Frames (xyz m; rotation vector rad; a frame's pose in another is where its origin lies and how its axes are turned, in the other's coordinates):
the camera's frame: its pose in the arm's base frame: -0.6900 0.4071 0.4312 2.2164 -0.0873 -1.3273
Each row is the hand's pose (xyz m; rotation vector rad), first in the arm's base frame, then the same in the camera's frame.
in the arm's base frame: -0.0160 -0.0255 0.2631 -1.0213 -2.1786 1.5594
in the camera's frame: 0.6184 0.4316 -0.3178 -0.4349 -0.1638 -2.0543
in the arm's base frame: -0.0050 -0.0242 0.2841 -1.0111 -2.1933 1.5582
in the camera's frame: 0.6068 0.4431 -0.3351 -0.4494 -0.1635 -2.0591
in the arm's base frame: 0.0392 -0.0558 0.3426 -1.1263 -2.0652 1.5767
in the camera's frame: 0.5931 0.5078 -0.3797 -0.3306 -0.1589 -1.9914
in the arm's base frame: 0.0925 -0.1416 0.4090 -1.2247 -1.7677 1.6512
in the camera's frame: 0.5953 0.6243 -0.4120 -0.0855 -0.2446 -1.8908
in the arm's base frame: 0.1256 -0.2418 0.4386 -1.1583 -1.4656 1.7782
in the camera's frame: 0.6212 0.7308 -0.4080 0.1312 -0.4474 -1.8239
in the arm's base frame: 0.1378 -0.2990 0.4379 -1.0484 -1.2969 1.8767
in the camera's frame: 0.6465 0.7815 -0.3938 0.2325 -0.6202 -1.7932
